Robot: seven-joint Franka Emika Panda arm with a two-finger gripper.
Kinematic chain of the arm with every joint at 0, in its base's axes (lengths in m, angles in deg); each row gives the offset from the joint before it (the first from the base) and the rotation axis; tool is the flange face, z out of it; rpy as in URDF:
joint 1: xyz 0 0 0.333 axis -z
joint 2: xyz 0 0 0 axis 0.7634 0.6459 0
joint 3: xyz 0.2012 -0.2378 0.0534 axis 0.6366 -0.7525 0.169
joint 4: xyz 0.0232 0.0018 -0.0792 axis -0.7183 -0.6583 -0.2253
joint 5: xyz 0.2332 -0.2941 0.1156 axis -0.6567 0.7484 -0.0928
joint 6: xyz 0 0 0 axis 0.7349 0.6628 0.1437
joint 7: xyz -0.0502 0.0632 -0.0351 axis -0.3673 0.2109 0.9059
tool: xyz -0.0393 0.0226 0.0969 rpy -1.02 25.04 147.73
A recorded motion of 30 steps. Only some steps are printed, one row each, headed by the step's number.
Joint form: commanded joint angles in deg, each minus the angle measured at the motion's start. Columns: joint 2, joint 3, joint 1, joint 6, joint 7, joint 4, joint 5.
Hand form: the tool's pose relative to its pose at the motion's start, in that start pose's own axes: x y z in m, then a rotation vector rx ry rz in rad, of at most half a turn. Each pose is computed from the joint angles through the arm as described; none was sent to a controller.
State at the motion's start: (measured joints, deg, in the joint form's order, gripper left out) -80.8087 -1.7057 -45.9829 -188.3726 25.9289 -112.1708 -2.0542
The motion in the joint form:
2: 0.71 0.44 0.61 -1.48 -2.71 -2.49 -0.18
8: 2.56 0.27 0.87 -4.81 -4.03 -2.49 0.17
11: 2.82 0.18 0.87 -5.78 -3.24 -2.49 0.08
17: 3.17 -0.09 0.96 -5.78 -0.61 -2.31 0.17
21: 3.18 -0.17 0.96 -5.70 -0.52 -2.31 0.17
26: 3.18 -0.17 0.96 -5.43 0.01 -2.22 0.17
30: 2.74 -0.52 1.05 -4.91 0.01 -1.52 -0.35
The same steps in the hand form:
2: -0.0038 0.0041 0.0246 -0.0152 -0.0264 -0.0452
8: 0.0055 0.0012 0.0372 0.0041 -0.0081 -0.0649
11: 0.0076 0.0004 0.0382 0.0141 -0.0004 -0.0487
17: 0.0108 0.0023 0.0403 0.0117 -0.0028 0.0025
21: 0.0112 0.0029 0.0406 0.0106 -0.0040 0.0055
26: 0.0111 0.0030 0.0403 0.0084 -0.0063 0.0148
30: 0.0149 0.0053 0.0315 0.0193 -0.0025 0.0280

